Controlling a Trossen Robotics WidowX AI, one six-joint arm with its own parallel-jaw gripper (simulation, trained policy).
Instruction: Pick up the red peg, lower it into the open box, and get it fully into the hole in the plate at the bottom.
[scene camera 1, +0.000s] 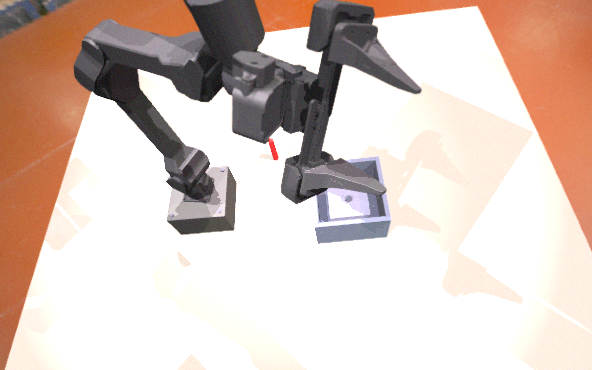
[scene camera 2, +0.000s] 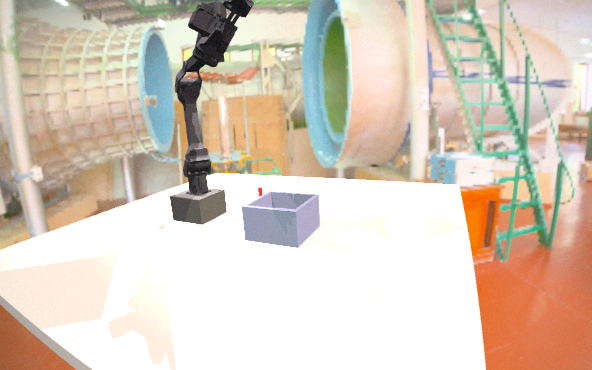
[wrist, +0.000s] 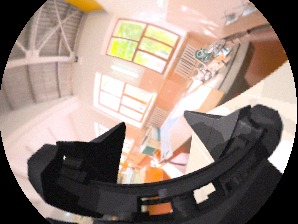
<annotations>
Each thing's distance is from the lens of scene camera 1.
gripper (scene camera 1: 400, 145): 32 cm
box (scene camera 1: 377, 226): 80 cm
</annotations>
